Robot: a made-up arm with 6 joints. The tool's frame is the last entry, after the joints. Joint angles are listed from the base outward. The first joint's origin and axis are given. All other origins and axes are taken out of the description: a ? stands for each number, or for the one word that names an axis. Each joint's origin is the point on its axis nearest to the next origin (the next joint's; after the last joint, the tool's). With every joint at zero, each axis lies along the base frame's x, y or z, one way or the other. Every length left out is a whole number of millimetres.
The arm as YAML. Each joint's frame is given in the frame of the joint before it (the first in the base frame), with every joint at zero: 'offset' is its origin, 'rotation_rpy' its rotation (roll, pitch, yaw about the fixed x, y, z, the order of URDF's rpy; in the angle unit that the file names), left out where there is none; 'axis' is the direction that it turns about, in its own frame. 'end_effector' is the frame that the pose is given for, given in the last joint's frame.
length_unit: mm
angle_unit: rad
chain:
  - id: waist
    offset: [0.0, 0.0, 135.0]
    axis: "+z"
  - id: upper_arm
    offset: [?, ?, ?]
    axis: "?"
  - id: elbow
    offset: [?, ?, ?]
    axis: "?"
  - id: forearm
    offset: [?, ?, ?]
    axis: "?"
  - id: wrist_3
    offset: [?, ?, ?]
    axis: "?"
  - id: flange
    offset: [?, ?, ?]
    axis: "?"
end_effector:
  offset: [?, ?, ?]
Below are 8 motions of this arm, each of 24 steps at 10 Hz.
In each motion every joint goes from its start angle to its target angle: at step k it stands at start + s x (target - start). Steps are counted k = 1, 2, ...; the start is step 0. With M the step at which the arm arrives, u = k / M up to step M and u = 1 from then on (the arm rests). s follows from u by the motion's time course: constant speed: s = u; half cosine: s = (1 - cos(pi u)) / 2; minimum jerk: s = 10 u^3 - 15 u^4 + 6 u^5.
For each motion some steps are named. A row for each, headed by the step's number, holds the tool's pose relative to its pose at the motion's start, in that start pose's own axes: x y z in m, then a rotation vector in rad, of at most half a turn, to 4 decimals.
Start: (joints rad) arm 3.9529 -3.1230 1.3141 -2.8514 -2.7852 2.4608
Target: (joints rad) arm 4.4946 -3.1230 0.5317 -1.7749 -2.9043 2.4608
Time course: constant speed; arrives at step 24
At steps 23, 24:
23: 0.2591 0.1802 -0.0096 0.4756 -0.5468 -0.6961
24: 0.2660 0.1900 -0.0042 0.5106 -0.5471 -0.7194

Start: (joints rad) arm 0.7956 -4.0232 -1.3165 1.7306 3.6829 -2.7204
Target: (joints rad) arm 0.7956 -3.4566 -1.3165 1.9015 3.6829 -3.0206
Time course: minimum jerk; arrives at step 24
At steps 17, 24:
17: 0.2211 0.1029 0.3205 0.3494 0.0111 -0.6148
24: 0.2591 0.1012 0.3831 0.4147 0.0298 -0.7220

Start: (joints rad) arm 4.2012 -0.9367 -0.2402 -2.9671 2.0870 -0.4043
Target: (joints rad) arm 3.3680 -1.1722 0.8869 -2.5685 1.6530 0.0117
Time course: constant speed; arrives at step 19
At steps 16, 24:
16: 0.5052 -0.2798 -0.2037 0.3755 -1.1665 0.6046
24: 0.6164 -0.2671 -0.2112 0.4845 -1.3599 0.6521

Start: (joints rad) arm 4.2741 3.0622 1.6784 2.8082 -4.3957 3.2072
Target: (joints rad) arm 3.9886 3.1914 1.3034 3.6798 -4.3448 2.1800
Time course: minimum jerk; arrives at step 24
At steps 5, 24:
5: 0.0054 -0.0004 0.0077 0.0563 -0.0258 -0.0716
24: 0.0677 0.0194 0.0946 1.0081 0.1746 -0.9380

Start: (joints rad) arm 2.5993 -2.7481 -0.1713 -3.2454 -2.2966 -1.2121
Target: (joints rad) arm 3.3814 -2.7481 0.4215 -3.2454 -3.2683 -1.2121
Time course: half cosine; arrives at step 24
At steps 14, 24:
14: -0.2019 0.0795 0.1031 0.8851 -0.4400 0.4878
24: -0.3536 0.0870 0.1192 1.4485 -0.4620 0.8327

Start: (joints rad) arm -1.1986 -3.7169 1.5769 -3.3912 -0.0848 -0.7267
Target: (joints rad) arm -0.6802 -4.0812 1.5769 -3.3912 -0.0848 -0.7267
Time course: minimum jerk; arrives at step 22
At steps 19, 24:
19: 0.1279 0.0376 -0.2322 -0.5196 -0.1330 -0.3078
24: 0.1319 0.0355 -0.2364 -0.5296 -0.1350 -0.3158

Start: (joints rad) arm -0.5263 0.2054 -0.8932 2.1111 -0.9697 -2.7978
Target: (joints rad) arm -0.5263 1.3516 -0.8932 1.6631 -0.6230 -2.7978
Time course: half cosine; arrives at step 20
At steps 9, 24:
9: 0.4603 0.1553 -0.0442 -0.0983 0.1045 -0.4561
24: 1.0520 0.0962 -0.3475 -0.4347 0.2115 -1.0562

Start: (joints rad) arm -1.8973 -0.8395 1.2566 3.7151 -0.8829 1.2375
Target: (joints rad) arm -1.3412 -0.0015 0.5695 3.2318 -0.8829 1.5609
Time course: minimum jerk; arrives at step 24
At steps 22, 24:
22: 0.0918 0.0054 0.5153 -0.1954 -0.1698 0.1742
24: 0.0906 0.0064 0.5179 -0.1963 -0.1707 0.1747

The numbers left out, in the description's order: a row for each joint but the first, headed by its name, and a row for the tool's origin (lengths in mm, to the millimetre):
upper_arm: xyz 0.0 39.0 0.0, axis +y
elbow: xyz 0.0 0.0 647.0, axis +y
forearm: xyz 0.0 0.0 453.0, axis +z
wrist_3: xyz 0.0 0.0 0.0, axis +y
flange: xyz 0.0 0.0 80.0, axis +z
tool: xyz 0.0 0.0 0.0

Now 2 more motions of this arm.
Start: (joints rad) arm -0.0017 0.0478 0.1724 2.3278 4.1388 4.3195
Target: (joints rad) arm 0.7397 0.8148 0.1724 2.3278 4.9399 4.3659
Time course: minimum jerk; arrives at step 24
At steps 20, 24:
20: 0.8246 0.1150 0.1099 -0.6440 0.2352 -0.8595
24: 0.8586 0.0975 0.1054 -0.6732 0.2509 -0.8892

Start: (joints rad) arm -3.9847 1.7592 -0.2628 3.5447 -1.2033 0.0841
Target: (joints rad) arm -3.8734 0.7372 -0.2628 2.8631 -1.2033 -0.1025
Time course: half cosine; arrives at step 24
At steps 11, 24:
11: 0.1333 -0.2342 -0.4151 -0.1839 0.4287 -0.3264
24: -0.0014 -0.4433 -1.0146 -0.4731 1.0303 -0.5177

